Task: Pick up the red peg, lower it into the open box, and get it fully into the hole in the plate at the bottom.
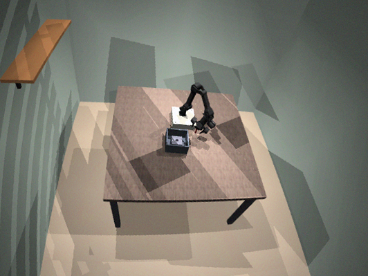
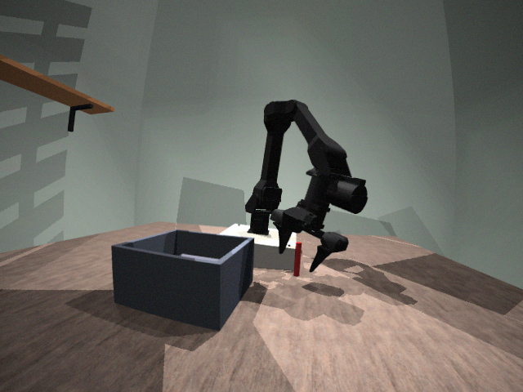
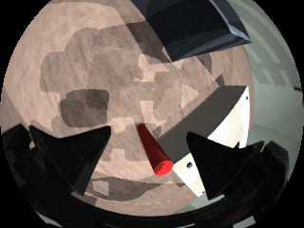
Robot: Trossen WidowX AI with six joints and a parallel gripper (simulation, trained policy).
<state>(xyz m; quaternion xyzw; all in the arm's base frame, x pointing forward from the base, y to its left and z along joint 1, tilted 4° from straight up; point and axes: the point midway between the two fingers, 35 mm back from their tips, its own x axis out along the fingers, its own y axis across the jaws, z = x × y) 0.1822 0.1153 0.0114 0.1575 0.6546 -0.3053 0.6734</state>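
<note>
Now: the light grey plate 140 mm ahead of my gripper tip, 200 mm to the right of it and 10 mm above it. The rest, counted from my gripper tip: dark blue box: 140 mm ahead, 200 mm to the right, 10 mm below; red peg: 10 mm to the left, 10 mm above.
</note>
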